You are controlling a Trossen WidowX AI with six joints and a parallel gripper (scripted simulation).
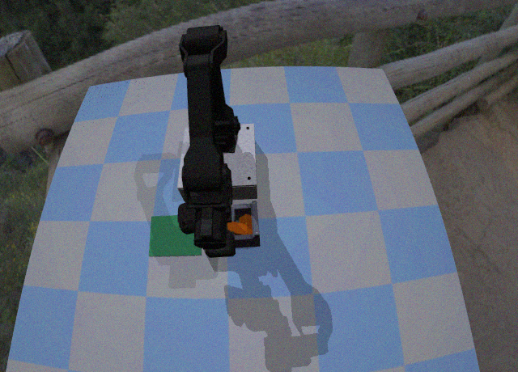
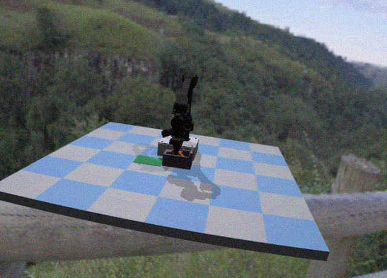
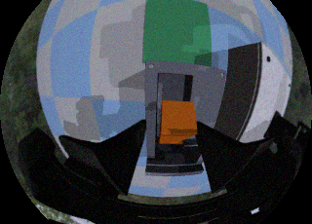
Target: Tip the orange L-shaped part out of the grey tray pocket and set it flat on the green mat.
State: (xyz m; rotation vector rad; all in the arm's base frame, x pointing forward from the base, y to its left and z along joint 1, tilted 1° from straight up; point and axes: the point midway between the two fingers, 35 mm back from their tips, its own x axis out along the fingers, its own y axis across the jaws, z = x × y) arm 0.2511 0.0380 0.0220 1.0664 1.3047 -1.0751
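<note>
Now: gripper tip 20 mm past the orange L-shaped part, 30 mm to the right of it and 30 mm above it. The rest, counted from my gripper tip: green mat 10 mm ahead, 150 mm to the right, 80 mm below.
</note>
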